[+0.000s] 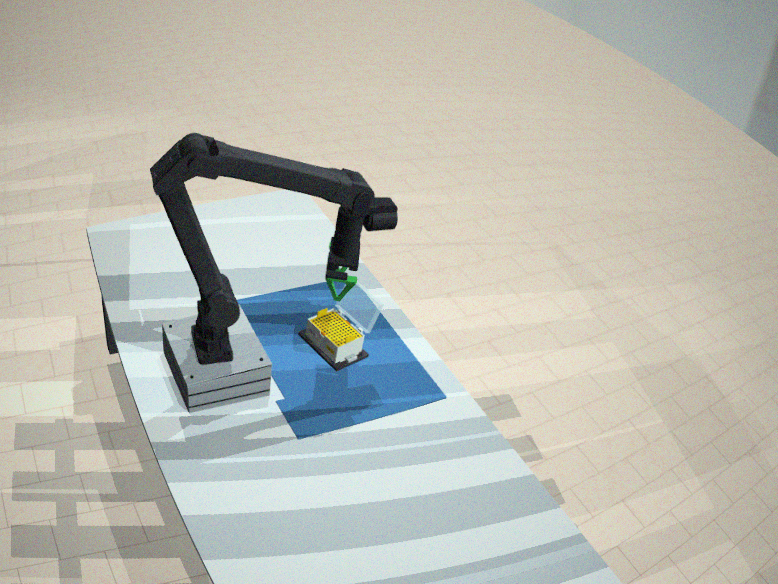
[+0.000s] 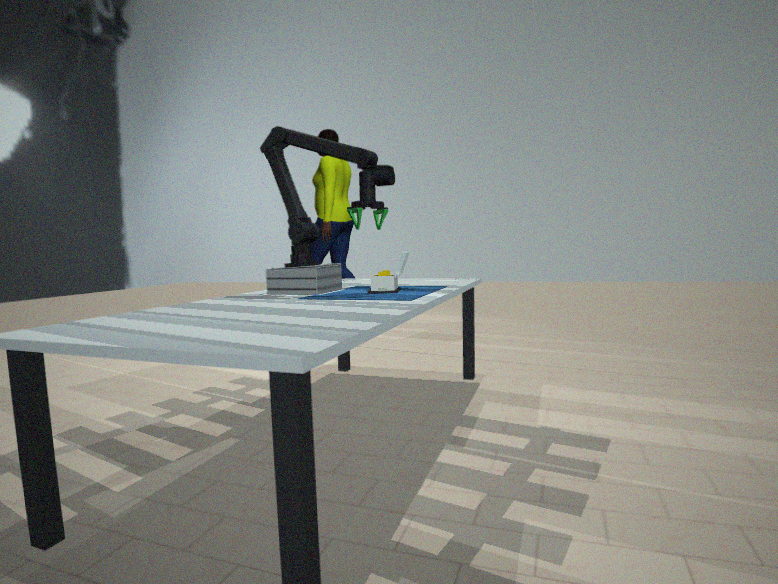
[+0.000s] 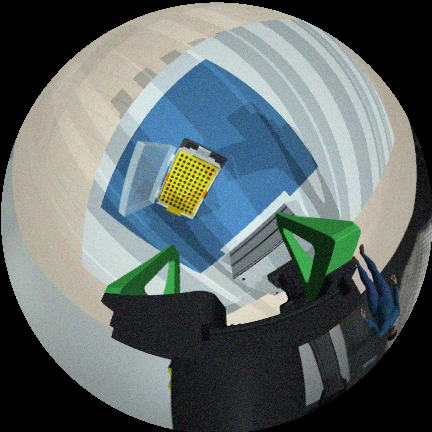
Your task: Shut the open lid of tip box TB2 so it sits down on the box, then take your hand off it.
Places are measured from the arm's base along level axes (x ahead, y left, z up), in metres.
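Where they show: gripper, fingertip midpoint: [image 1: 338,287] [image 2: 368,229] [image 3: 223,235]; arm's base, link origin: [image 1: 211,345] [image 2: 302,266] [image 3: 289,269].
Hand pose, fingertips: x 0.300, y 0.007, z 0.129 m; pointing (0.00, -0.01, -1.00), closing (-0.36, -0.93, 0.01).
Each offset is from my fingertips to the centre of the thing. "spot": to the spot under its first point. Level surfaces: height alone.
A tip box @(dy +0.050, dx +0.033, dz -0.163 m) [image 1: 335,337] [image 2: 383,283] [image 3: 189,184] with a yellow, hole-patterned top stands upright on a dark base; a label reading TB2 cannot be made out. Its clear lid @(spot: dy +0.068, dx +0.102, dz -0.133 m) [image 1: 361,309] [image 2: 403,262] [image 3: 145,178] stands open, tilted up and outward from the box's long side away from the arm's base. My gripper [image 1: 339,297] [image 2: 368,228] [image 3: 223,235] is open, with nothing between its green fingers. It hangs well above the box and lid, pointing down and touching neither.
The box stands on a blue mat @(dz -0.228 m) [image 1: 402,377] [image 2: 417,293] [image 3: 265,165] on a striped table @(dz -0.230 m) [image 1: 351,528] [image 2: 207,326]. The arm's grey base block [image 1: 229,389] [image 2: 301,280] [image 3: 260,245] stands beside the mat. A person in yellow [image 2: 334,188] is behind the arm.
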